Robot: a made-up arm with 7 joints. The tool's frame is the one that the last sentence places.
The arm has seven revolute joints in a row. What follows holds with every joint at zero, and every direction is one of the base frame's. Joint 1 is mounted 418.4 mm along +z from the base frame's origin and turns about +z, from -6.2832 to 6.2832 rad. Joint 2 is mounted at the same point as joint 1 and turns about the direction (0, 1, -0.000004), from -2.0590 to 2.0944 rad. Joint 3 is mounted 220.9 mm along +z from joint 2 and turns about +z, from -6.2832 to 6.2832 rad. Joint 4 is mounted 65.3 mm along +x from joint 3 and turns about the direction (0, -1, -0.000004), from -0.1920 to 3.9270 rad. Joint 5 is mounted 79.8 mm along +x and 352.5 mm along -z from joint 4 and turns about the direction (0, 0.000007, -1), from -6.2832 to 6.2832 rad. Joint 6 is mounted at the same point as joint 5 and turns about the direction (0, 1, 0.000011), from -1.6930 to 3.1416 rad. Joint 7 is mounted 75.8 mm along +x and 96.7 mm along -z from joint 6 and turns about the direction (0, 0.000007, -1), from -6.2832 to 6.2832 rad. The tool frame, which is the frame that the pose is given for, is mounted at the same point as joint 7; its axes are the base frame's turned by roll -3.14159, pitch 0.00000 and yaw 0.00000 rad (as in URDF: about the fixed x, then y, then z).
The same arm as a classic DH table. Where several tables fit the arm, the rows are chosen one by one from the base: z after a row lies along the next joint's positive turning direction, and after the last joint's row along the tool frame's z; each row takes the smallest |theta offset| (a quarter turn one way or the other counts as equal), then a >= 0, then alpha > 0; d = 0 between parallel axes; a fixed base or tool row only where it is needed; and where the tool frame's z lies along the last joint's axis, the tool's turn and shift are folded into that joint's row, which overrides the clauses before.
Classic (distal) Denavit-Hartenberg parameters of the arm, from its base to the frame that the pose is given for. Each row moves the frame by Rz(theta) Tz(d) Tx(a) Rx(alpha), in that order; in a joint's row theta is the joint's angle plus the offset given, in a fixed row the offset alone. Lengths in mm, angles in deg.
joint 1: theta offset 0; d 418.4; a 0; alpha -90
joint 2: theta offset 0; d 0; a 0; alpha 90
joint 3: theta offset 0; d 220.9; a 65.3; alpha 90
joint 4: theta offset 0; d 0; a 79.8; alpha 90
joint 5: theta offset 0; d 352.5; a 0; alpha 90
joint 6: theta offset 0; d 0; a 75.8; alpha -90
joint 7: theta offset 0; d 96.7; a 0; alpha 0
Joint limits (deg, base to tool): -360..360 -117.97..120 -360..360 -11..225 -360..360 -97..180 -360..360

